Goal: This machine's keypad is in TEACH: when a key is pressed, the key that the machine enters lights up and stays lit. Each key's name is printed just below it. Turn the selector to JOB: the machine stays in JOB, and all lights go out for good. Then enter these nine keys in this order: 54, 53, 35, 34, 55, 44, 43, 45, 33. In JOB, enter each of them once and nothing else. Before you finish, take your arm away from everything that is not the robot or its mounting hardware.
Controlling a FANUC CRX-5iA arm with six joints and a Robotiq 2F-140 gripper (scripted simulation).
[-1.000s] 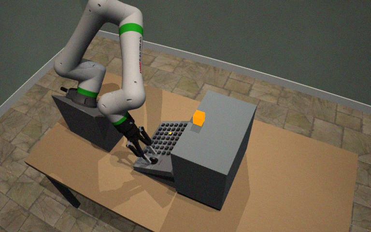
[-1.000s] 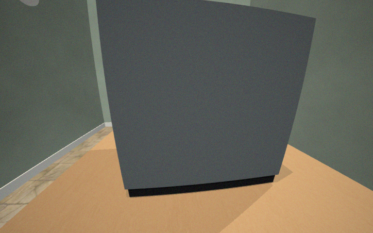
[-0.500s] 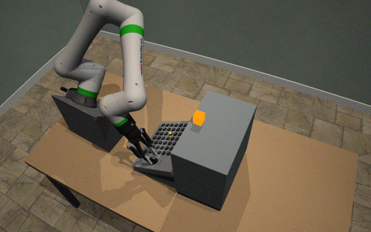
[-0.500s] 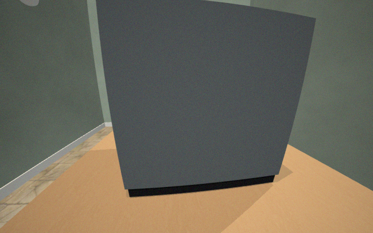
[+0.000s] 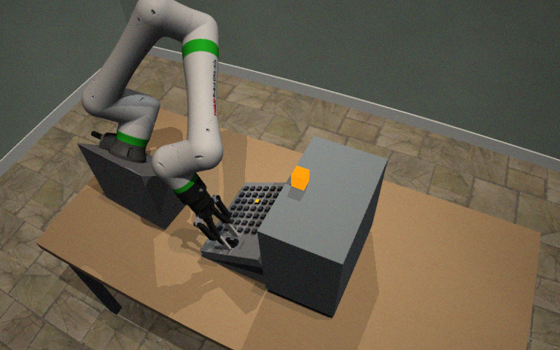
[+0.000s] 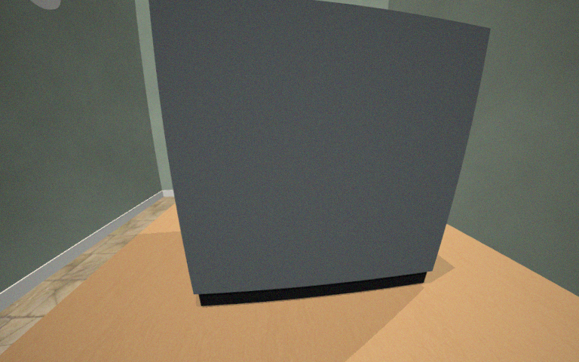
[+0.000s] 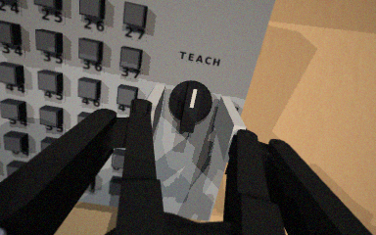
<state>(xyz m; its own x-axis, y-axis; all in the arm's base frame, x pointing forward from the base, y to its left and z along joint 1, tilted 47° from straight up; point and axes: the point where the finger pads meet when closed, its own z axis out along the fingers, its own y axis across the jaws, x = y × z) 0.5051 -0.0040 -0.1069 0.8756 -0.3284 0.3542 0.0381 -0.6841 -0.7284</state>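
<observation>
My hand is 2 cm short of the selector knob and 2 cm above it. The rest, counted from my hand: sloped keypad 11 cm to the left, 7 cm below, 3 cm ahead.
</observation>
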